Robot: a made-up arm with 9 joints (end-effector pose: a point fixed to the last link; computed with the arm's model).
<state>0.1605 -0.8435 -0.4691 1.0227 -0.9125 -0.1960 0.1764 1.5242 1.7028</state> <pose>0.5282 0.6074 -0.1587 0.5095 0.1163 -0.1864</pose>
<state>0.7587 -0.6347 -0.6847 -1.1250 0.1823 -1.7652 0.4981 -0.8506 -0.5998</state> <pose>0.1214 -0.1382 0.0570 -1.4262 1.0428 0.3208</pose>
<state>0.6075 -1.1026 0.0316 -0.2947 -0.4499 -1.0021 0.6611 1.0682 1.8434</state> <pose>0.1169 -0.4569 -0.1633 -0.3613 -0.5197 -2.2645</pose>
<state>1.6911 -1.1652 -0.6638 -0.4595 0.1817 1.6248 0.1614 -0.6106 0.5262</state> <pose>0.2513 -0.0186 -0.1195 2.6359 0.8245 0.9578</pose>
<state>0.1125 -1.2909 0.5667 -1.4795 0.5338 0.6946 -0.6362 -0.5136 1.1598</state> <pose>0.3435 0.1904 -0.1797 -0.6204 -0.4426 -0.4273</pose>
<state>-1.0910 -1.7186 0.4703 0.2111 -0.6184 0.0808 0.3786 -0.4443 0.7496</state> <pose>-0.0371 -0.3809 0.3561 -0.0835 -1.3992 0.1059</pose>
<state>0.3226 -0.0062 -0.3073 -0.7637 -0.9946 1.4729 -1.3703 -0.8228 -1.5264</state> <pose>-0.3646 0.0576 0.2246 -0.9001 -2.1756 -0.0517</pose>
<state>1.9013 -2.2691 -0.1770 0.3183 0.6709 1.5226 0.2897 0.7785 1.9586</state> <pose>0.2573 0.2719 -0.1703 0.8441 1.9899 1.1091</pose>
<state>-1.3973 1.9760 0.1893 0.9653 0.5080 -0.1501 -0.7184 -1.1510 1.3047</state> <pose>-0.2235 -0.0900 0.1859 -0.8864 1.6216 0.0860</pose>
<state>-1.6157 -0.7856 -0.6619 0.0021 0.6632 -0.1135 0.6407 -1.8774 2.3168</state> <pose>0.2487 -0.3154 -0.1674 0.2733 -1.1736 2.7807</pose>
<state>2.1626 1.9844 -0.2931 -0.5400 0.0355 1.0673 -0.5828 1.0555 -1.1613</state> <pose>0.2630 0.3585 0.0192 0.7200 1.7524 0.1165</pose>
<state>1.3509 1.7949 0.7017 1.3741 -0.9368 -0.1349 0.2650 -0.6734 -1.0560</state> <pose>0.3321 0.3444 -0.4000 0.3482 -0.6255 -0.2625</pose>
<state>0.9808 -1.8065 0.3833 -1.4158 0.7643 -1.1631 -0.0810 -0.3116 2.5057</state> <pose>0.0455 -0.0179 0.3128 0.2068 -2.4334 -0.2458</pose>
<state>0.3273 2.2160 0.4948 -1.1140 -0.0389 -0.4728 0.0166 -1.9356 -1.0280</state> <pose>0.0764 0.2181 0.3465 1.3874 0.0671 -0.6409</pose>
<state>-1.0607 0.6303 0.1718 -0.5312 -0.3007 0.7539 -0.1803 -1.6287 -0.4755</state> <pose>0.1629 0.2889 0.0653 0.1221 2.6623 0.5026</pose>
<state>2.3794 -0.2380 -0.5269 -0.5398 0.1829 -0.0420 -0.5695 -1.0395 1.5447</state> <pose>-0.1600 0.3111 0.1250 1.3486 2.2534 -0.4556</pose>
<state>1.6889 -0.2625 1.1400 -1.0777 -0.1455 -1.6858 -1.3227 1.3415 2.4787</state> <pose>-0.6606 -0.1572 0.1164 -3.0675 0.3865 -0.1334</pose>
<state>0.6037 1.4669 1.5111 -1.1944 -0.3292 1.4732 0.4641 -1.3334 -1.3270</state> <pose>0.0325 0.3923 0.4894 -0.6702 0.2461 -0.9005</pose>
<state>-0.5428 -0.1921 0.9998 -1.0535 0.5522 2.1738 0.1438 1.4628 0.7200</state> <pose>0.1099 0.2541 0.0848 0.4890 -0.7186 -1.5365</pose>
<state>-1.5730 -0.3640 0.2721 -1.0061 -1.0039 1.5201 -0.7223 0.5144 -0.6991</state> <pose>0.0739 0.2619 -0.0015 -0.4264 -1.8804 -0.8207</pose>
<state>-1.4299 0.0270 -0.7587 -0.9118 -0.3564 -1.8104 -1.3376 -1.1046 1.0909</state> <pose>0.8938 0.6453 0.0559 0.9696 0.2798 0.3911</pose>
